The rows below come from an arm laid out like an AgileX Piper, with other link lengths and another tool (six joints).
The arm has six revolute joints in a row. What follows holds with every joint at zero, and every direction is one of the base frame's. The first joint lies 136.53 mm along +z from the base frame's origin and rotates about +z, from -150 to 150 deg. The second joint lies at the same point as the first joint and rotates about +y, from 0 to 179.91 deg. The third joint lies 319.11 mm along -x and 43.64 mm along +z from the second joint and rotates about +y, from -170 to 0 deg. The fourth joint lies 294.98 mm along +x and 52.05 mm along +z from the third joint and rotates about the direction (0.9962, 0, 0.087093), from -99.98 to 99.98 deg. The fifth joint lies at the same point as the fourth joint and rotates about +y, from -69.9 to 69.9 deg. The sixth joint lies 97.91 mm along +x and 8.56 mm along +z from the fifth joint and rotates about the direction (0.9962, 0, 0.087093), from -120 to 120 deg. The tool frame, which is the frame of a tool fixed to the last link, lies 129.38 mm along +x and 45 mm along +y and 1.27 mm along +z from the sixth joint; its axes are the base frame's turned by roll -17.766, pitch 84.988 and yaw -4.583 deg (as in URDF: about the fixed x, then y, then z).
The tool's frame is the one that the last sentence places.
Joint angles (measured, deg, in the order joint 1, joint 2, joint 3, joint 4, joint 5, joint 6), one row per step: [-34.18, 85.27, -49.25, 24.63, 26.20, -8.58]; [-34.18, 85.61, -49.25, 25.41, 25.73, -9.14]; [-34.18, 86.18, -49.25, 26.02, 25.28, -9.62]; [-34.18, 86.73, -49.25, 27.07, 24.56, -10.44]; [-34.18, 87.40, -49.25, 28.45, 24.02, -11.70]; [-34.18, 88.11, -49.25, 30.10, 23.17, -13.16]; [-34.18, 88.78, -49.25, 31.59, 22.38, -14.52]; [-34.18, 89.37, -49.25, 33.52, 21.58, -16.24]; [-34.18, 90.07, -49.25, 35.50, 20.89, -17.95]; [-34.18, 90.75, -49.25, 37.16, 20.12, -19.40]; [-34.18, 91.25, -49.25, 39.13, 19.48, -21.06]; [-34.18, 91.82, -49.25, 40.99, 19.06, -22.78]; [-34.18, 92.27, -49.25, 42.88, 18.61, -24.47]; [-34.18, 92.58, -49.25, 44.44, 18.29, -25.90]
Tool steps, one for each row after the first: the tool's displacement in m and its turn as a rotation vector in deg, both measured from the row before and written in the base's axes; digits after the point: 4 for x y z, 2 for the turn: [0.0018, -0.0007, -0.0009, 0.10, -0.30, -0.12]; [0.0016, -0.0008, -0.0028, 0.16, -0.02, -0.10]; [0.0025, -0.0012, -0.0019, 0.07, -0.35, -0.17]; [0.0024, -0.0004, -0.0028, 0.23, -0.21, 0.05]; [0.0031, -0.0012, -0.0025, 0.08, -0.44, -0.09]; [0.0028, -0.0013, -0.0025, 0.03, -0.35, -0.09]; [0.0031, -0.0011, -0.0016, 0.04, -0.55, -0.10]; [0.0029, -0.0009, -0.0026, 0.19, -0.40, -0.13]; [0.0026, -0.0016, -0.0027, 0.04, -0.32, -0.22]; [0.0026, -0.0011, -0.0013, 0.10, -0.49, -0.21]; [0.0020, -0.0004, -0.0023, 0.17, -0.26, -0.01]; [0.0021, -0.0007, -0.0013, 0.10, -0.37, -0.09]; [0.0016, -0.0004, -0.0007, 0.06, -0.32, -0.04]
